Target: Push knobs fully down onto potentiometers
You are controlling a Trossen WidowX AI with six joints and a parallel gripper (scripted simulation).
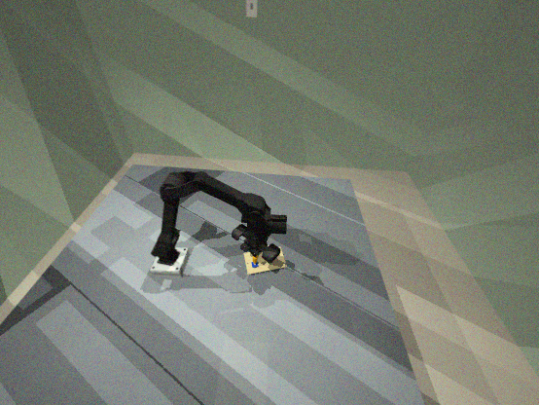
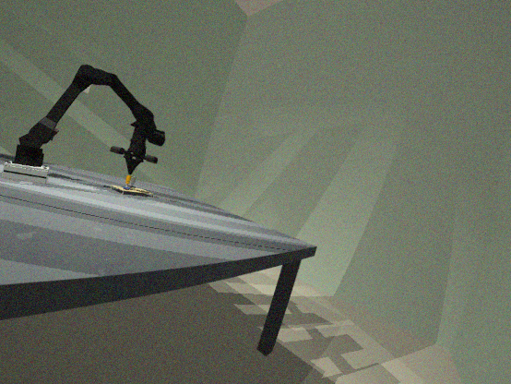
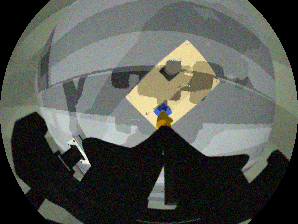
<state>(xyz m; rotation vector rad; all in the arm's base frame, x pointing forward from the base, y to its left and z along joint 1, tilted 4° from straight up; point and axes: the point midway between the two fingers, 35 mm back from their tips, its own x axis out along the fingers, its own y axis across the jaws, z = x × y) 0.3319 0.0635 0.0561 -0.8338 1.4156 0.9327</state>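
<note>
The orange knob is 2 cm below my gripper tip. Round my gripper tip: grey knob: 3 cm ahead, 6 cm to the left, 3 cm below.
</note>
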